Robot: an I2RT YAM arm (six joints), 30 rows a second.
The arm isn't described. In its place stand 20 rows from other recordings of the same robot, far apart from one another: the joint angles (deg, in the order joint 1, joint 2, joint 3, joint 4, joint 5, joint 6), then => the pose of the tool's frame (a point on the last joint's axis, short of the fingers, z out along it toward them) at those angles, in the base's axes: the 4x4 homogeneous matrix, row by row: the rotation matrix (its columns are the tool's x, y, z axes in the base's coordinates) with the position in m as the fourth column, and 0 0 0 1 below.
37.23 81.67 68.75 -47.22 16.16 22.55 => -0.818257 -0.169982 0.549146 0.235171; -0.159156 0.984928 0.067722 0.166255; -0.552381 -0.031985 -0.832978 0.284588; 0 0 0 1
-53.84 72.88 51.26 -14.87 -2.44 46.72 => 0.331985 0.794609 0.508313 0.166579; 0.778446 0.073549 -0.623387 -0.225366; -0.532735 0.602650 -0.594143 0.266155; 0 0 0 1
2.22 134.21 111.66 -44.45 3.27 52.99 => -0.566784 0.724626 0.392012 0.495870; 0.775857 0.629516 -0.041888 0.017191; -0.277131 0.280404 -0.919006 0.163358; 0 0 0 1
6.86 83.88 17.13 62.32 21.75 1.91 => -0.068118 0.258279 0.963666 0.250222; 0.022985 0.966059 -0.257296 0.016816; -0.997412 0.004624 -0.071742 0.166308; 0 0 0 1
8.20 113.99 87.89 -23.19 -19.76 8.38 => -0.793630 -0.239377 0.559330 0.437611; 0.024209 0.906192 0.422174 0.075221; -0.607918 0.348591 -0.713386 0.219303; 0 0 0 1
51.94 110.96 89.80 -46.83 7.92 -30.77 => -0.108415 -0.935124 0.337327 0.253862; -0.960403 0.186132 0.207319 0.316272; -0.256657 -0.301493 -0.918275 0.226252; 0 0 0 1
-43.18 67.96 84.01 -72.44 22.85 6.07 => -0.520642 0.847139 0.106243 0.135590; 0.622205 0.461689 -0.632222 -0.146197; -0.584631 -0.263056 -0.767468 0.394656; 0 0 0 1
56.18 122.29 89.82 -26.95 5.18 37.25 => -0.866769 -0.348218 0.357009 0.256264; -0.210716 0.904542 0.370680 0.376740; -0.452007 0.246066 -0.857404 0.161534; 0 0 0 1
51.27 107.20 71.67 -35.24 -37.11 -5.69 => -0.513825 -0.801336 -0.306340 0.212258; -0.767046 0.269199 0.582385 0.298989; -0.384220 0.534221 -0.752983 0.175470; 0 0 0 1
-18.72 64.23 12.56 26.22 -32.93 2.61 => -0.415471 -0.176779 0.892263 0.193771; 0.181147 0.945204 0.271617 -0.045229; -0.891386 0.274480 -0.360682 0.151627; 0 0 0 1
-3.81 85.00 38.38 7.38 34.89 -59.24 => -0.749496 -0.288424 0.595875 0.286811; -0.656505 0.439649 -0.612952 -0.039508; -0.085186 -0.850600 -0.518867 0.174356; 0 0 0 1
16.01 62.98 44.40 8.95 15.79 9.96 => -0.159675 0.020399 0.986959 0.250801; 0.127334 0.991860 0.000100 0.061886; -0.978923 0.125689 -0.160973 0.309385; 0 0 0 1
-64.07 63.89 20.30 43.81 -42.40 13.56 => 0.088211 0.358576 0.929324 0.119067; 0.214535 0.904226 -0.369255 -0.189984; -0.972725 0.231945 0.002835 0.225478; 0 0 0 1
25.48 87.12 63.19 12.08 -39.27 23.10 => -0.520587 -0.748006 0.411675 0.310242; 0.088378 0.432364 0.897357 0.172807; -0.849222 0.503536 -0.158976 0.311778; 0 0 0 1
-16.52 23.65 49.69 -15.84 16.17 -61.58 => -0.390490 0.404353 0.827052 0.072384; -0.765243 0.356856 -0.535777 -0.031810; -0.511782 -0.842112 0.170079 0.400027; 0 0 0 1
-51.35 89.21 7.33 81.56 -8.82 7.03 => 0.079270 0.671323 0.736914 0.141380; 0.094520 0.730848 -0.675964 -0.168047; -0.992362 0.123237 -0.005519 0.142798; 0 0 0 1
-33.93 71.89 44.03 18.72 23.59 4.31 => -0.068346 0.846894 0.527351 0.230882; 0.128985 0.531651 -0.837084 -0.172492; -0.989288 0.010809 -0.145573 0.286040; 0 0 0 1
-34.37 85.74 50.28 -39.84 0.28 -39.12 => -0.976246 -0.064973 0.206693 0.216627; -0.096696 0.984356 -0.147287 -0.148372; -0.193890 -0.163775 -0.967256 0.177499; 0 0 0 1
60.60 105.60 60.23 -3.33 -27.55 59.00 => -0.980494 -0.158888 -0.115698 0.169981; -0.191991 0.648215 0.736856 0.335211; -0.042080 0.744696 -0.666076 0.156266; 0 0 0 1
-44.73 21.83 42.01 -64.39 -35.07 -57.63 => -0.504585 -0.266667 0.821147 0.055685; -0.473178 0.880955 -0.004672 -0.026370; -0.722147 -0.390906 -0.570698 0.280589; 0 0 0 1
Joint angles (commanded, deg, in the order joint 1, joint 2, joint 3, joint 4, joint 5, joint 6), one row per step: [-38.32, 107.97, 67.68, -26.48, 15.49, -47.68]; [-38.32, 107.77, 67.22, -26.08, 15.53, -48.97]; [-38.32, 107.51, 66.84, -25.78, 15.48, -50.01]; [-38.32, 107.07, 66.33, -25.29, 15.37, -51.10]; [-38.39, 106.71, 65.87, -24.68, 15.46, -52.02]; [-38.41, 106.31, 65.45, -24.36, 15.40, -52.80]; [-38.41, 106.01, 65.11, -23.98, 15.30, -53.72]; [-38.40, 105.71, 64.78, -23.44, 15.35, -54.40]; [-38.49, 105.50, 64.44, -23.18, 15.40, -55.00]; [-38.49, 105.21, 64.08, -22.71, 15.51, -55.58]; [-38.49, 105.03, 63.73, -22.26, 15.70, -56.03]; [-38.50, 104.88, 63.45, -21.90, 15.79, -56.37]
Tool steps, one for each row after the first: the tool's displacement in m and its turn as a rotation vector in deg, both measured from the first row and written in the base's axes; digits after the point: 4 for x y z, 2 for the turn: [-0.0009, 0.0007, -0.0006, -0.29, 0.49, 1.13]; [-0.0017, 0.0014, -0.0006, -0.50, 0.78, 2.06]; [-0.0027, 0.0023, 0.0000, -0.84, 0.88, 3.07]; [-0.0038, 0.0024, 0.0005, -1.36, 0.96, 3.77]; [-0.0049, 0.0032, 0.0012, -1.62, 1.05, 4.45]; [-0.0055, 0.0037, 0.0017, -1.91, 1.15, 5.30]; [-0.0058, 0.0041, 0.0024, -2.38, 1.10, 5.88]; [-0.0070, 0.0042, 0.0022, -2.59, 1.31, 6.29]; [-0.0076, 0.0046, 0.0027, -3.01, 1.35, 6.74]; [-0.0082, 0.0050, 0.0025, -3.39, 1.46, 7.04]; [-0.0087, 0.0052, 0.0023, -3.66, 1.51, 7.28]
